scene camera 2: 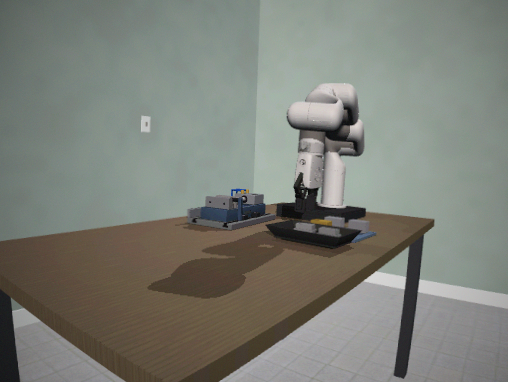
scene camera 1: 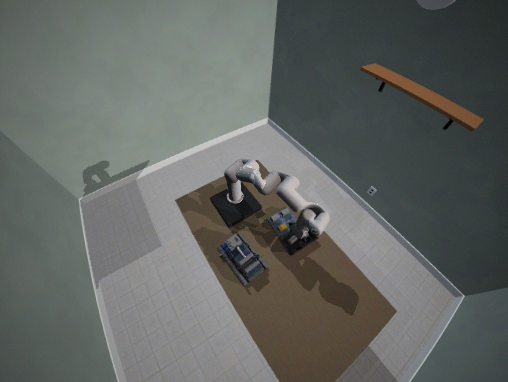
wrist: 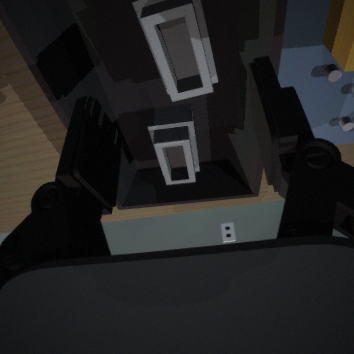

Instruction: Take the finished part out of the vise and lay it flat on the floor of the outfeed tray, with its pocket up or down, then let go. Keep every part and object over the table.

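Seen in the pictures: gripper, fingertip midpoint: [scene camera 2: 305, 210] [scene camera 1: 294, 237] [wrist: 175, 102]; arm's base, link origin: [scene camera 2: 331, 206] [scene camera 1: 235, 196].
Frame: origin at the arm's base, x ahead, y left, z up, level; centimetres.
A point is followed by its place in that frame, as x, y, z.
Observation:
The black outfeed tray [scene camera 1: 293, 252] {58.3, 6.2, -0.9} [scene camera 2: 300, 239] {58.6, 13.9, -2.7} [wrist: 225, 192] {50.8, 26.8, -0.2} stands on the table. Two light grey parts lie flat on its floor with their pockets up: a larger-looking part [wrist: 185, 52] {51.2, 12.4, -0.8} and a smaller-looking part [wrist: 180, 181] {54.2, 22.7, 0.6} in the wrist view. They lie apart, in line with each other. My gripper [scene camera 2: 303, 206] {51.6, 11.6, 4.5} [wrist: 175, 102] {51.6, 11.6, 4.5} is open and empty, above the tray, with its black fingers wide to either side of the parts. The vise [scene camera 1: 243, 256] {42.1, -22.2, 4.3} [scene camera 2: 220, 215] {53.3, -18.4, -0.1}, with grey jaws on a blue body, stands across the table; whether anything is between its jaws is too small to tell.
A blue plate [scene camera 1: 273, 218] [scene camera 2: 367, 236] {36.8, 26.7, -3.6} [wrist: 305, 62] with pins, grey blocks [scene camera 2: 358, 226] {34.0, 22.7, -1.3} and a yellow block [scene camera 1: 282, 227] {40.7, 11.8, 0.3} [scene camera 2: 321, 222] {42.0, 13.0, -0.1} [wrist: 345, 40] {42.0, 13.5, -0.5} adjoins the tray. The black robot base [scene camera 1: 227, 212] {8.2, -12.2, 0.4} [scene camera 2: 350, 212] {9.0, 11.6, -0.5} is behind. A table edge runs near the tray.

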